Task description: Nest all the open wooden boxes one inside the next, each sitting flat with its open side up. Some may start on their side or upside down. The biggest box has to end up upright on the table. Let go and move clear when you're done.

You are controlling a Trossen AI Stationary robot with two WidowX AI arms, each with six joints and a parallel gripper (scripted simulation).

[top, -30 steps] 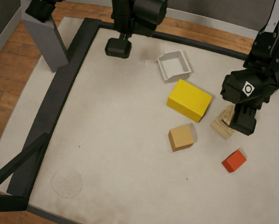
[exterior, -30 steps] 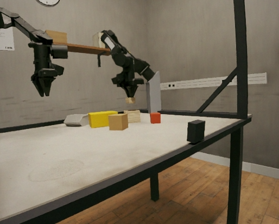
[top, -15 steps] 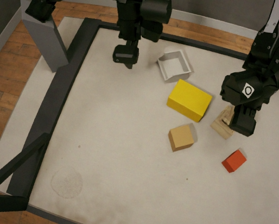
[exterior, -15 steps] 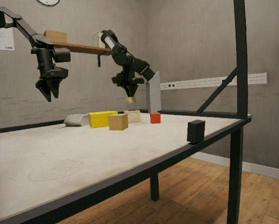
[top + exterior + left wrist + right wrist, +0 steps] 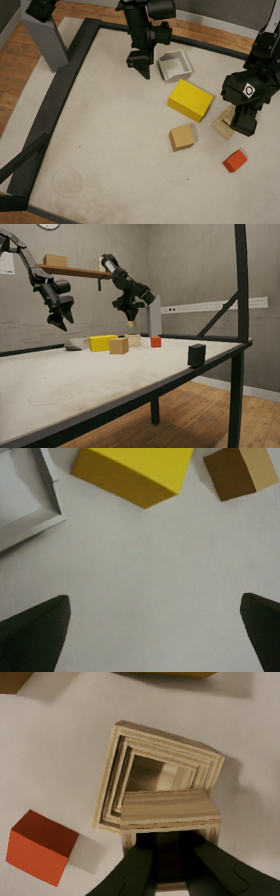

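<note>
The tiny wooden box lies 4 cm below my right hand. From my right hand the other things lie so: red block 12 cm behind, 4 cm to the right, 12 cm below; then tan cube 9 cm behind, 15 cm to the left, 11 cm below.
</note>
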